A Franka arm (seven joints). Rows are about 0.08 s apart.
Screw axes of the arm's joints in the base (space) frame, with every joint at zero. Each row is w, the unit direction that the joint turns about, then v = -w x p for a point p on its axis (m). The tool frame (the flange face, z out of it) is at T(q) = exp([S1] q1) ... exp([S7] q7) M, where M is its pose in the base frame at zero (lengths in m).
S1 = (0, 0, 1, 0, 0, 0)
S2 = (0, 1, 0, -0.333, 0, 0)
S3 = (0, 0, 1, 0, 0, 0)
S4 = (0, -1, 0, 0.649, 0, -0.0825)
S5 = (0, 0, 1, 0, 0, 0)
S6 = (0, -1, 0, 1.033, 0, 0)
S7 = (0, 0, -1, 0, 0.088, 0)
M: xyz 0.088 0 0.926 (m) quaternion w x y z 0 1 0 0
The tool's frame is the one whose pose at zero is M.
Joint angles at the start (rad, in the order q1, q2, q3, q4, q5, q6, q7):
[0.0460 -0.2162 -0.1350 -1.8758 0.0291 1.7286 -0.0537]
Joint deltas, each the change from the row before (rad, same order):
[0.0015 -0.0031 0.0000 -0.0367 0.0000 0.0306 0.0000]
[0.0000 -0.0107 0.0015 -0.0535 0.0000 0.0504 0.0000]
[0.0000 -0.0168 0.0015 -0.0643 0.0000 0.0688 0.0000]
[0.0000 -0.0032 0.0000 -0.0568 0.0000 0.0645 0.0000]
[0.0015 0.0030 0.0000 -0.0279 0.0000 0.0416 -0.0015]
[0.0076 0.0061 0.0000 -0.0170 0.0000 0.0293 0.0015]
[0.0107 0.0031 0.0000 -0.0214 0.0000 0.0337 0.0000]
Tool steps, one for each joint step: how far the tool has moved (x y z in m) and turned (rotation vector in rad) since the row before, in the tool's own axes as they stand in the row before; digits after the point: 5 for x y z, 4 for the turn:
[-0.00082 -0.00025 0.01339 0.0005 -0.0031 -0.0006]
[-0.00262 -0.00014 0.01585 0.0005 0.0075 -0.0005]
[-0.00413 -0.00007 0.01631 0.0005 0.0212 -0.0005]
[-0.00249 0.00070 0.01982 -0.0007 0.0109 0.0014]
[0.00000 -0.00032 0.01114 -0.0012 0.0106 -0.0021]
[0.00086 -0.00345 0.00877 -0.0005 0.0058 -0.0053]
[-0.00014 -0.00499 0.00895 0.0001 0.0086 -0.0099]

